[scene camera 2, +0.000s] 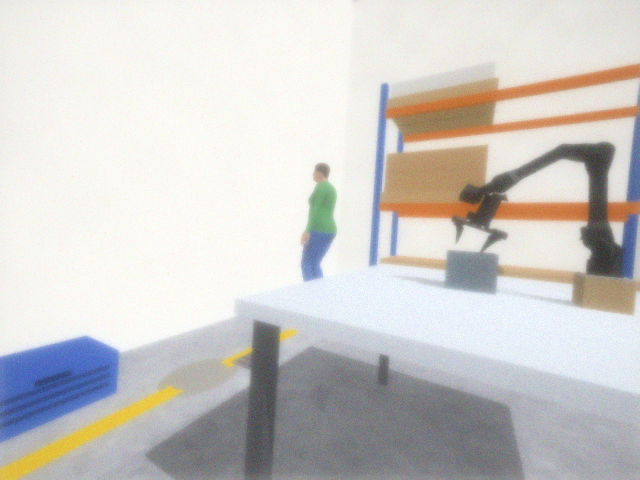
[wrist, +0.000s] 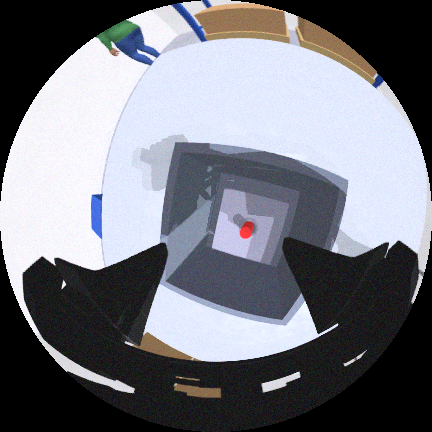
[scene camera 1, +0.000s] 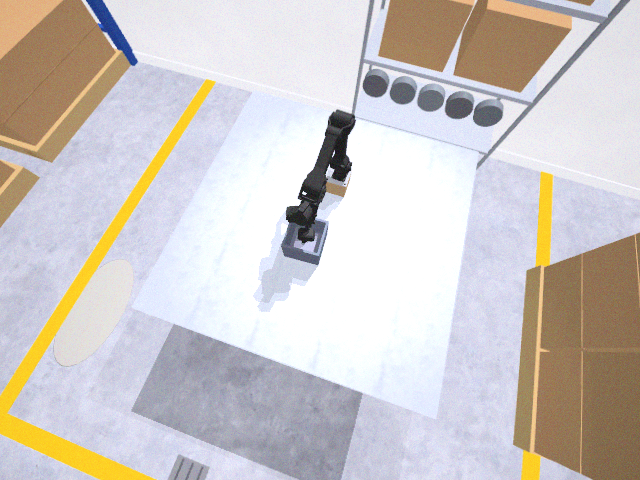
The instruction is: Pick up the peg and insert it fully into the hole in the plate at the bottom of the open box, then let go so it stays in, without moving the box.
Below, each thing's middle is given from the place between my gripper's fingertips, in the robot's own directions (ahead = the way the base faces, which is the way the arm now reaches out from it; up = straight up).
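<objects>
Grey box (scene camera 2: 477, 272): my gripper 8 cm above it, 1 cm past it. Pale plate (wrist: 268, 215): 12 cm below my hand, 1 cm behind it.
</objects>
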